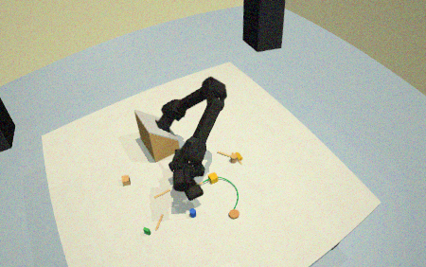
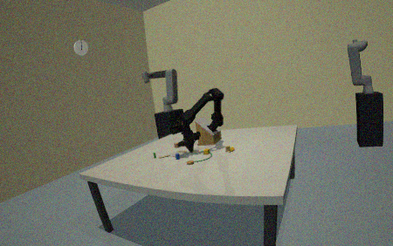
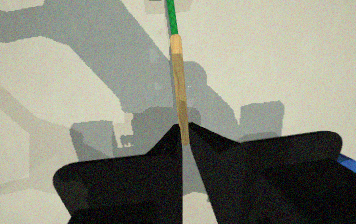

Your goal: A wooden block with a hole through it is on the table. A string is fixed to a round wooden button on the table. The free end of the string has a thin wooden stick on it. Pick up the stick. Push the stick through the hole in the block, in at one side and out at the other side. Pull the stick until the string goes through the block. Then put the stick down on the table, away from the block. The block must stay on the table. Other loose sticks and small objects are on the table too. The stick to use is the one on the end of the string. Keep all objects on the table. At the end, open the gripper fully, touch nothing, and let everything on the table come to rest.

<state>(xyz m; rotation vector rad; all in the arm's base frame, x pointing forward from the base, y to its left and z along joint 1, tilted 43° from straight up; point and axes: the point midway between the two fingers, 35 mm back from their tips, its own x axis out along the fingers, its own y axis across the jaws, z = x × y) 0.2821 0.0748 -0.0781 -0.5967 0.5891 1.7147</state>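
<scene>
Now: gripper tip 10 mm past the yellow block, 110 mm to the right of it and 10 mm below it. Also, from my gripper tip: thin wooden stick: 40 mm to the left, 10 mm above; round wooden button: 180 mm ahead, 120 mm to the left; blue cylinder: 120 mm ahead, 30 mm to the right, 10 mm above.
</scene>
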